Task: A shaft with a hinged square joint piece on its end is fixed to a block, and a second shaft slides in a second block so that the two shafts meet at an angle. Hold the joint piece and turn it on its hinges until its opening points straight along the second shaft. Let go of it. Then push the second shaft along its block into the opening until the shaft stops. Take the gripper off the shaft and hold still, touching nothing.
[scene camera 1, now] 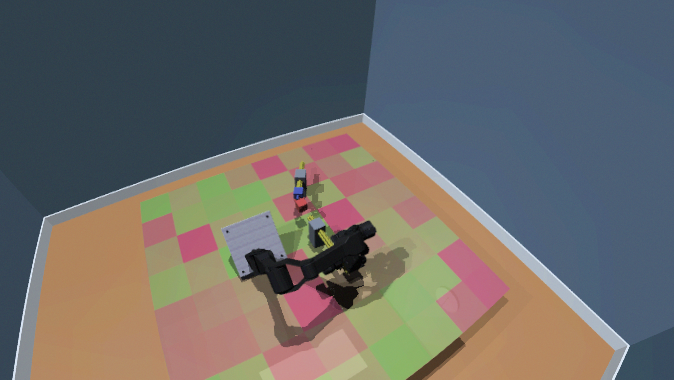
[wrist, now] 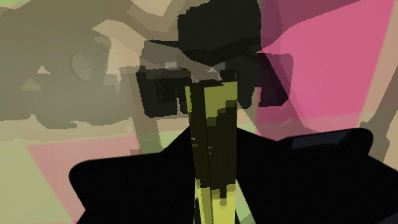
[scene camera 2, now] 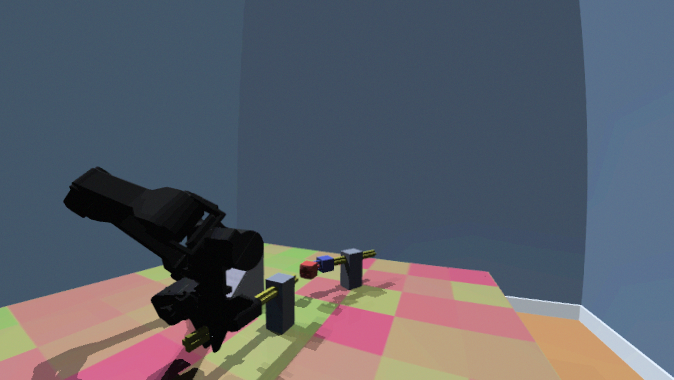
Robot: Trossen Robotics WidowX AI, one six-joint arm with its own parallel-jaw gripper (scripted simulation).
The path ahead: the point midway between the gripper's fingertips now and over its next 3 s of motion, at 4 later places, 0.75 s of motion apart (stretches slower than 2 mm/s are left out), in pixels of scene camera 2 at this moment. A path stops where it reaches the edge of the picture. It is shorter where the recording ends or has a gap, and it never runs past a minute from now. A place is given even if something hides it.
My gripper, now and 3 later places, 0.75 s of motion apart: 211, 349; 221, 342; 235, 332; 247, 323
